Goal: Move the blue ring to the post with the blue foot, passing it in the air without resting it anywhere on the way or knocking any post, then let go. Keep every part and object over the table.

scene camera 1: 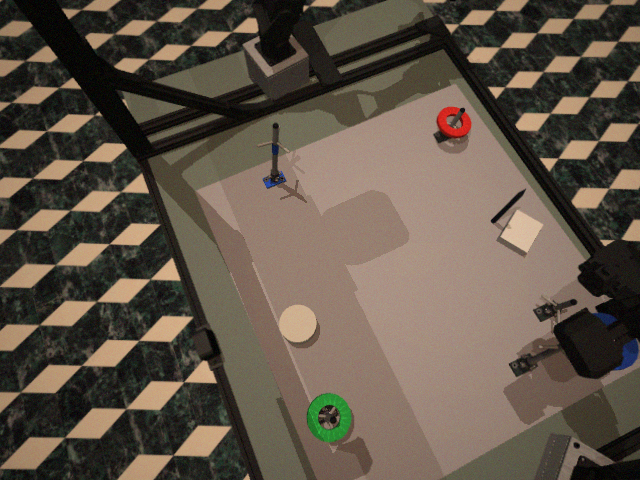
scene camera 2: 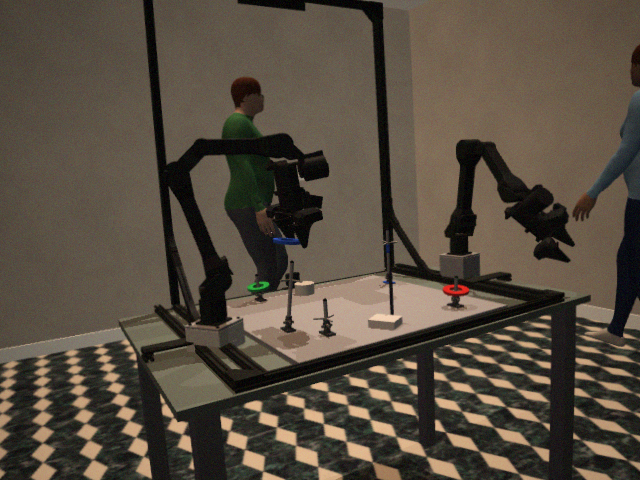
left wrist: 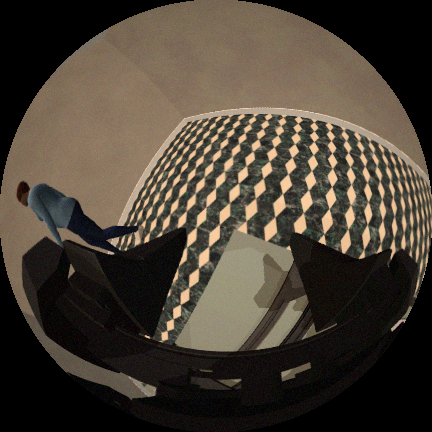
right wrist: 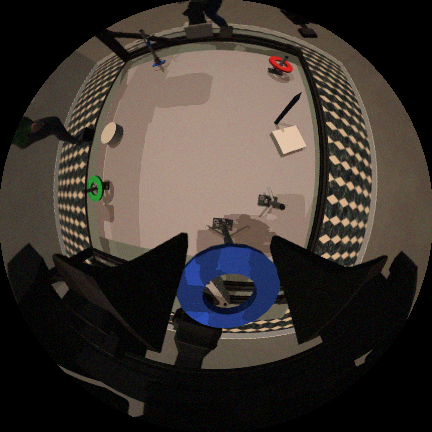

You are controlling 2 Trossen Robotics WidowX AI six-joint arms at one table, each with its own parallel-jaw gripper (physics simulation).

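Places are measured from the left arm's base along level axes (x ahead, y left, z up), in metres.
Where they show: left gripper, fingertip midpoint: (scene camera 2: 571, 253) (left wrist: 240, 236); right gripper, fingertip midpoint: (scene camera 2: 298, 245) (right wrist: 230, 240); left arm's base, link origin: (scene camera 1: 275, 49) (scene camera 2: 459, 253); right arm's base, link origin: (scene camera 2: 214, 321).
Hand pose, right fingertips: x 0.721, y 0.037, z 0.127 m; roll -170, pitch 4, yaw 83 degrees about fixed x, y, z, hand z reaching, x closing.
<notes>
Things, the pixels of their centre, and the offset from my right fingertips. "spot": a spot on its surface instead.
- blue ring, body centre: (right wrist: 229, 292) (scene camera 1: 605, 340) (scene camera 2: 287, 241) dx +0.033, dy -0.002, dz +0.016 m
- tall dark-footed post, surface spot: (right wrist: 222, 224) spot: dx +0.033, dy -0.010, dz -0.165 m
- post with the blue foot, surface spot: (scene camera 1: 274, 179) (right wrist: 155, 61) spot: dx -0.500, dy -0.184, dz -0.192 m
- short post, surface spot: (scene camera 1: 546, 311) (scene camera 2: 324, 323) spot: dx -0.006, dy +0.077, dz -0.188 m
- red ring, body centre: (scene camera 1: 453, 122) (scene camera 2: 455, 290) (right wrist: 280, 63) dx -0.394, dy +0.183, dz -0.166 m
- green ring, body centre: (scene camera 1: 328, 417) (right wrist: 94, 188) (scene camera 2: 258, 286) dx -0.078, dy -0.342, dz -0.166 m
- pale disc, body centre: (scene camera 1: 298, 324) (right wrist: 111, 133) (scene camera 2: 304, 288) dx -0.231, dy -0.302, dz -0.194 m
- pale block, body centre: (scene camera 1: 519, 232) (right wrist: 287, 139) (scene camera 2: 385, 321) dx -0.143, dy +0.151, dz -0.202 m
- black rod, body centre: (scene camera 1: 508, 206) (right wrist: 286, 109) (scene camera 2: 391, 293) dx -0.190, dy +0.130, dz -0.142 m
The blue ring (scene camera 1: 629, 353) (scene camera 2: 285, 241) (right wrist: 230, 260) hangs in the air between the fingers of my right gripper (scene camera 2: 290, 237) (right wrist: 230, 240), which is shut on it. The ring is roughly level, above and clear of a tall dark-footed post (scene camera 2: 290, 294) (right wrist: 222, 224). In scene camera 1 my right gripper hides part of the ring. The post with the blue foot (scene camera 1: 274, 179) (scene camera 2: 388, 282) (right wrist: 159, 63) stands upright near the far corner and bears no ring. My left gripper (scene camera 2: 570, 253) (left wrist: 240, 236) is open and empty, out beyond the table's end in scene camera 2.
A short post (scene camera 1: 546, 311) (scene camera 2: 325, 317) stands by the tall one. A red ring (scene camera 1: 442, 122) (right wrist: 274, 64) and a green ring (scene camera 1: 315, 417) (right wrist: 100, 187) sit on posts. There is a pale disc (scene camera 1: 297, 323), a pale block (scene camera 1: 522, 231) and a black rod (scene camera 1: 508, 205) beside it.
</notes>
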